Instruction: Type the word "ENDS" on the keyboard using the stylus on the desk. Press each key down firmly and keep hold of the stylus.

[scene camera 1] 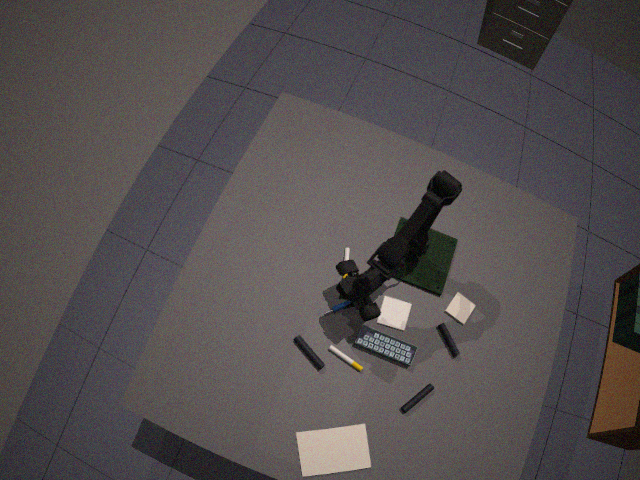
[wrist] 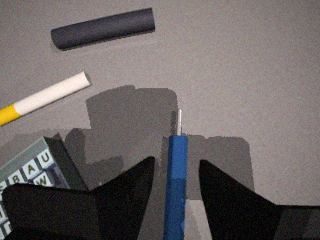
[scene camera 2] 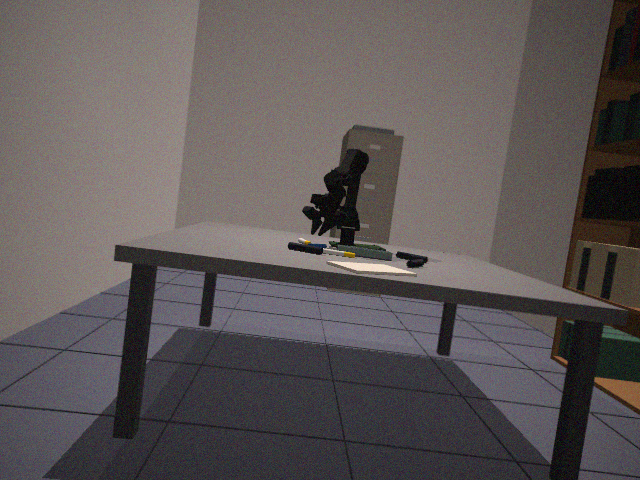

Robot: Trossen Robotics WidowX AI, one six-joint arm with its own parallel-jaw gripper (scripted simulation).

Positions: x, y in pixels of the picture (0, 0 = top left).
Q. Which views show the gripper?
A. Scene camera 1, the wrist view and scene camera 2: all of them.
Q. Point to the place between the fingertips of the gripper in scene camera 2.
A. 315, 234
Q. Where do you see a white paper sheet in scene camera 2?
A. At 360, 268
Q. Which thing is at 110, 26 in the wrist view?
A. A dark cylinder.
